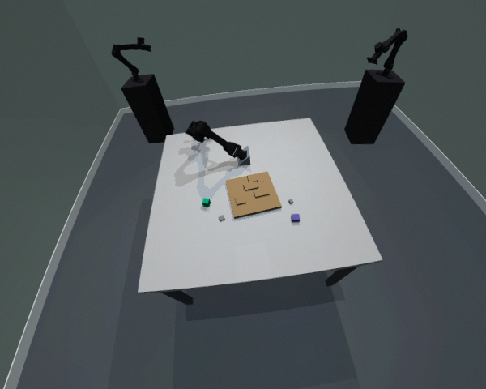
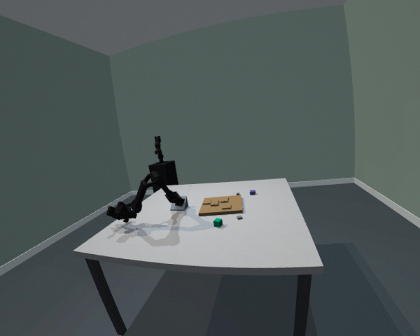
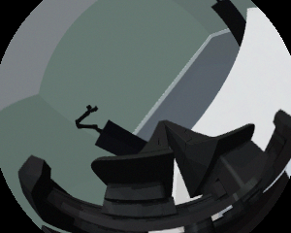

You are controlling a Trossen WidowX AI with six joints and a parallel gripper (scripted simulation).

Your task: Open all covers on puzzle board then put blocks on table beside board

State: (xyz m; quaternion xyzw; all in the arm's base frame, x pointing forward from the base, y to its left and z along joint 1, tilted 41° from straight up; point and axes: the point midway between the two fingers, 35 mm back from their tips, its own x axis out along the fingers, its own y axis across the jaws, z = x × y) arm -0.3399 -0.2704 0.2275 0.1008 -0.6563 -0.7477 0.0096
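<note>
Right now the green block is 750 mm ahead of my gripper tip, 120 mm to the left of it and 60 mm below it. From my gripper tip the other things lie so: tan puzzle board (660 mm ahead, 390 mm to the left, 60 mm below); purple block (870 mm ahead, 670 mm to the left, 60 mm below).
</note>
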